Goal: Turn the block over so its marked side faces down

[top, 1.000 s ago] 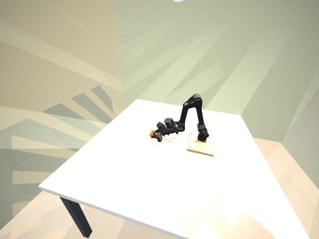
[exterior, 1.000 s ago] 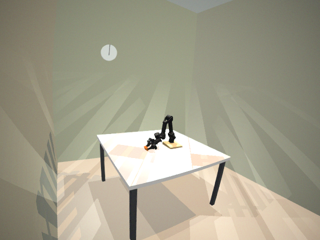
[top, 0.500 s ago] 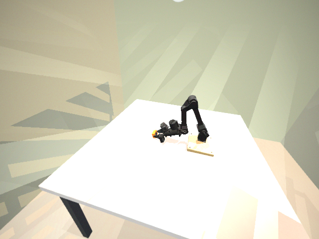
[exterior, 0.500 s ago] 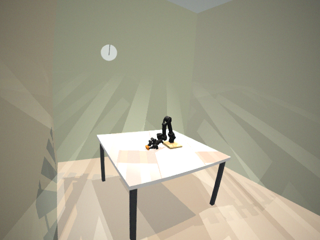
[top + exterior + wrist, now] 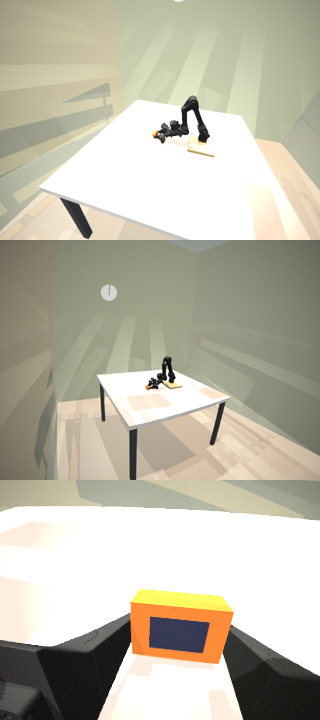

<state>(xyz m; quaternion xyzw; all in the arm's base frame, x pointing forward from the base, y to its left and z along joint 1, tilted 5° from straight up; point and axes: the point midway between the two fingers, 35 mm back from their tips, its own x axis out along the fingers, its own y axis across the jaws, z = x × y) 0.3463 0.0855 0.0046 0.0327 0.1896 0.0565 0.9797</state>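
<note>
Right now my gripper tip is 1 cm past the orange block.
</note>
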